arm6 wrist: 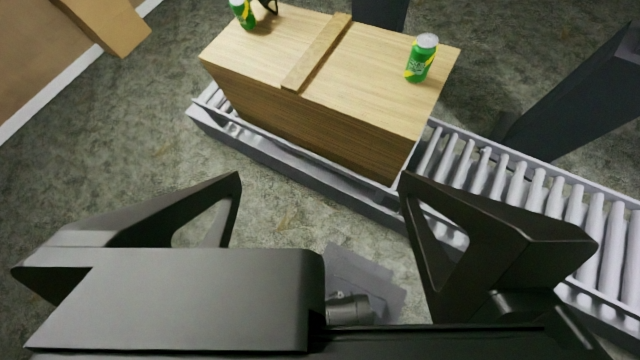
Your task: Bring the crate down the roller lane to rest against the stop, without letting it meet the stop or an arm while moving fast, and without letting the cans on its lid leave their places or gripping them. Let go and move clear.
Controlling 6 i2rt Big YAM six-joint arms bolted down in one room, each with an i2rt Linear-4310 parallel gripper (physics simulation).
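The wooden crate [320, 131] sits upright on the roller lane [536, 191], at the lane's left end in this view. A raised wooden strip [318, 54] crosses its lid. One green can [421, 60] stands upright near the lid's right end. Another green can [244, 16] stands near the left end, its top at the view's edge. A small black looped part [271, 6] shows at the lid's far edge beside that can; what it belongs to is cut off. Arm6's gripper [320, 175] is open and empty, apart from the crate, on the near side of the lane. I cannot make out the stop.
A dark pillar [575, 105] stands beyond the lane at the right, and another dark upright [380, 14] behind the crate. A brown cardboard-coloured box [107, 27] is at the upper left by the wall. A grey plate [360, 262] with a dark cylindrical part [350, 309] lies below, between the fingers.
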